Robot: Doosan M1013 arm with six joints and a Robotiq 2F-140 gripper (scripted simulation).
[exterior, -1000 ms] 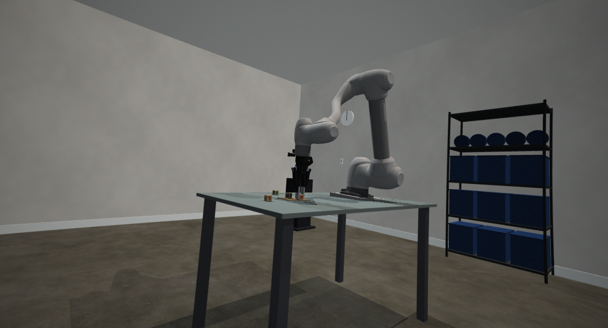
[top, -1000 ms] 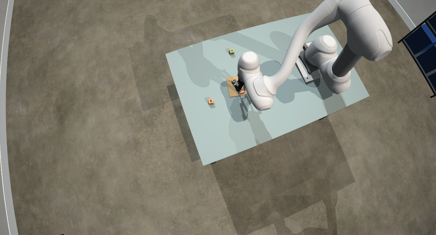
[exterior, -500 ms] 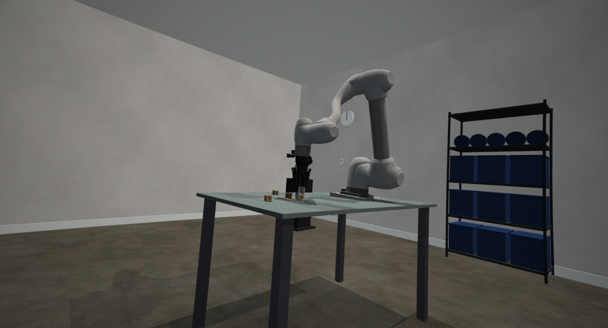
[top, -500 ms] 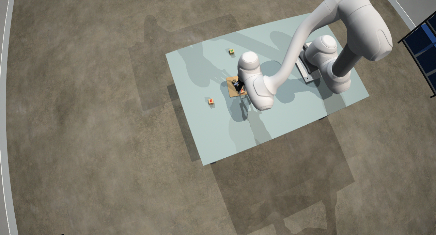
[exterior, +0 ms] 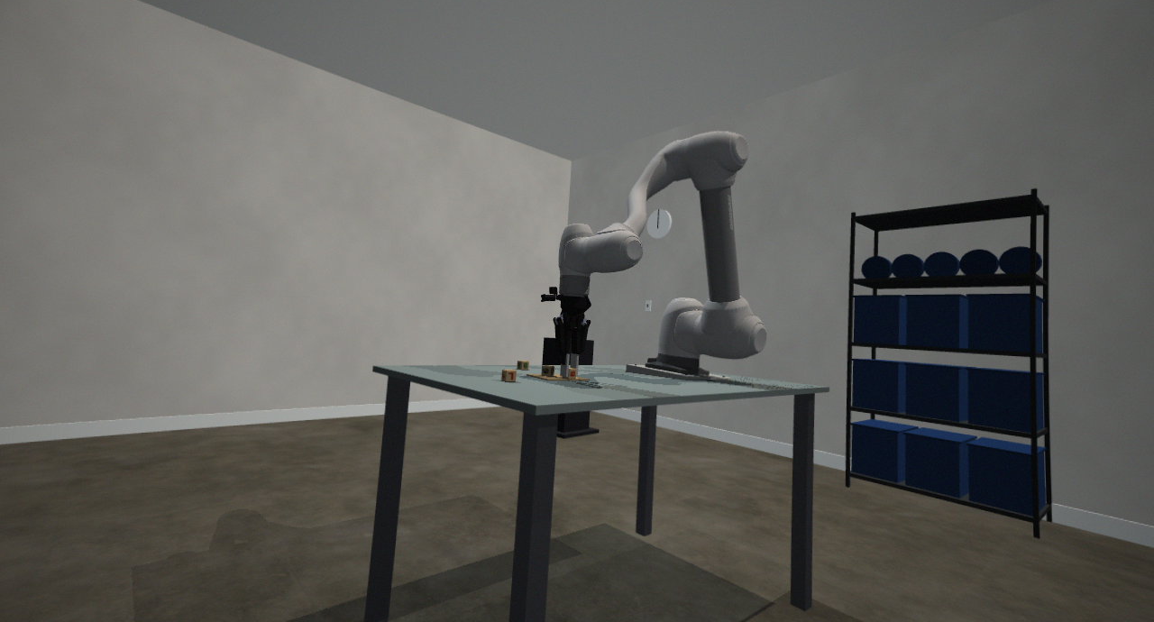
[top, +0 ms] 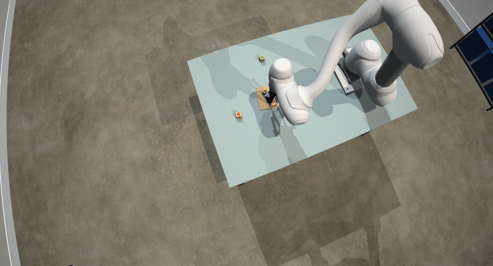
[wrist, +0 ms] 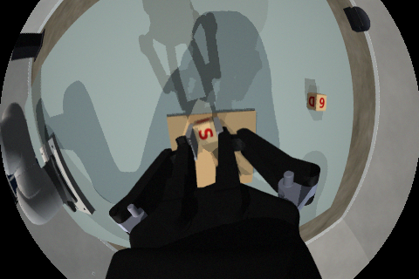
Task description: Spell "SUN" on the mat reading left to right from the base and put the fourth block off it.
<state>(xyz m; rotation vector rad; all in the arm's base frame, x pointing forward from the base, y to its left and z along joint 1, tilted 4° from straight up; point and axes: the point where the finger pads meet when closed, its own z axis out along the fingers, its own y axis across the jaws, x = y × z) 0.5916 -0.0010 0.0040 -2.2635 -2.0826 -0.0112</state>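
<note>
My hand is 20 mm above the S block. From my hand the other things lie so: N block (300 mm to the right, 80 mm behind, 30 mm below); mat (50 mm to the right, 40 mm below); 6 block (210 mm ahead, 30 mm below, 20 mm to the right).
</note>
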